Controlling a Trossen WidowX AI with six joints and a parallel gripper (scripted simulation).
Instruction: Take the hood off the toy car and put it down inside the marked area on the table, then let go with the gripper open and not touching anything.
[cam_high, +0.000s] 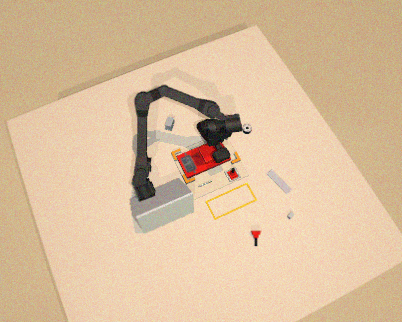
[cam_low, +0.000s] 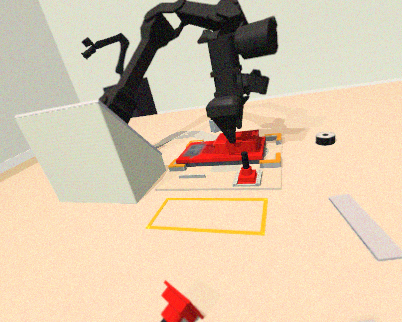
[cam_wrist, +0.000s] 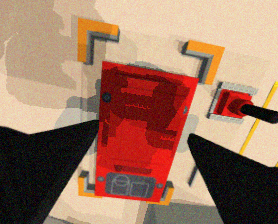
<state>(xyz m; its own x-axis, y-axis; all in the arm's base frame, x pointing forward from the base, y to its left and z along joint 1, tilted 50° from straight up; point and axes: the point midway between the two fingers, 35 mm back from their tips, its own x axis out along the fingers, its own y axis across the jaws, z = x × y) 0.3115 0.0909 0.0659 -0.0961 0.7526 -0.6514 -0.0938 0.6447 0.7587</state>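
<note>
The red hood lies 1 cm below my gripper tip. The rest, counted from my gripper tip: small grey piece 36 cm to the right, 19 cm ahead, 4 cm below; then grey strip 21 cm to the right, 21 cm ahead, 5 cm below.
</note>
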